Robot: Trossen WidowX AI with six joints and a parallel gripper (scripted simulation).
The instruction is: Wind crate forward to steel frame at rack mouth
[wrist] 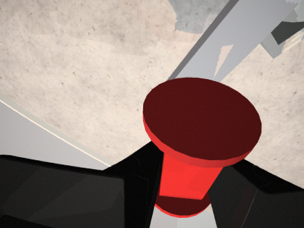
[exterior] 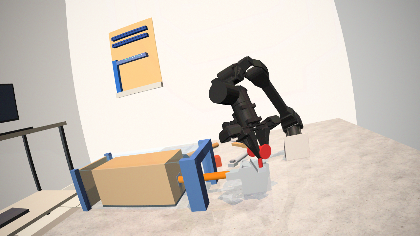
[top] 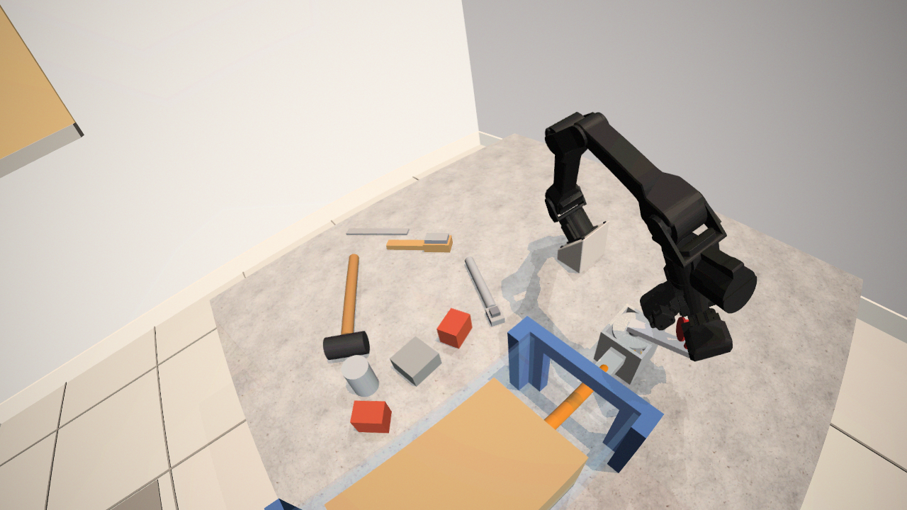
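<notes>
Now: the crank handle 50 mm to the right of my gripper tip, 30 mm below it and 20 mm ahead of it. Round my gripper tip: blue steel frame (200 mm ahead, 90 mm to the right, 30 mm below); red knob (10 mm to the right, 10 mm ahead); grey winch (120 mm to the right, 100 mm below, 20 mm ahead).
</notes>
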